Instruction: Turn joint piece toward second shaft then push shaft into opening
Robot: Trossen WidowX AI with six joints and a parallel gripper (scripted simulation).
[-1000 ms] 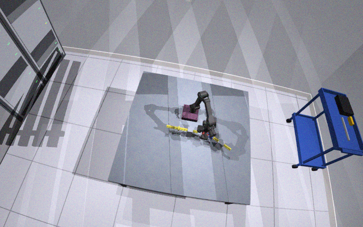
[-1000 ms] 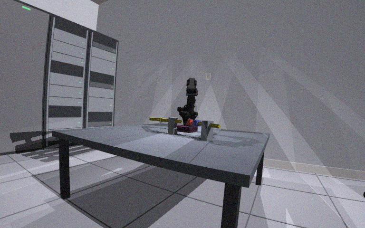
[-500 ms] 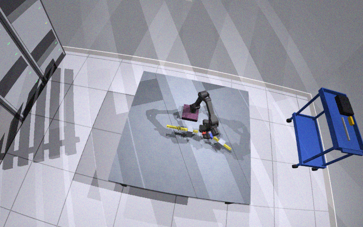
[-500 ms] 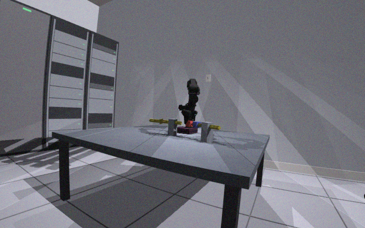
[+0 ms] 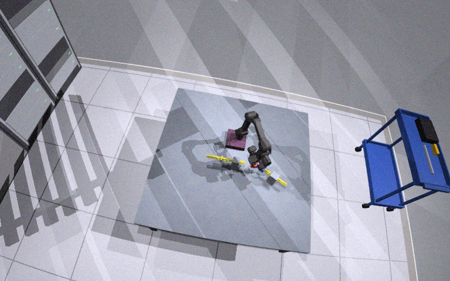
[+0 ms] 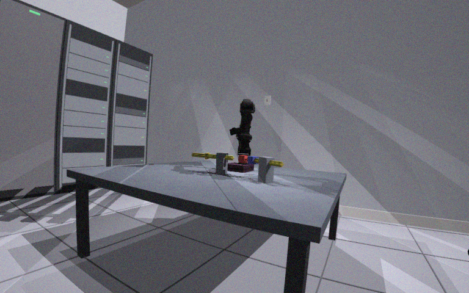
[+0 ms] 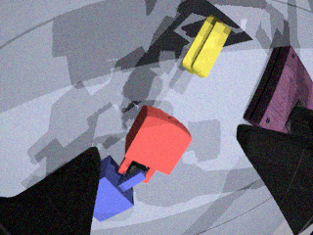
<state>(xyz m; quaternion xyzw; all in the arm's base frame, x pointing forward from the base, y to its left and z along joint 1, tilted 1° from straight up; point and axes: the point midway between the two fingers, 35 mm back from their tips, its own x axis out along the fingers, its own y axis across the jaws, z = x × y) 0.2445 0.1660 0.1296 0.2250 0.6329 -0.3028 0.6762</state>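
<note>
My gripper tip is 4 cm above the red joint piece, 2 cm to the right of it and 1 cm past it.
</note>
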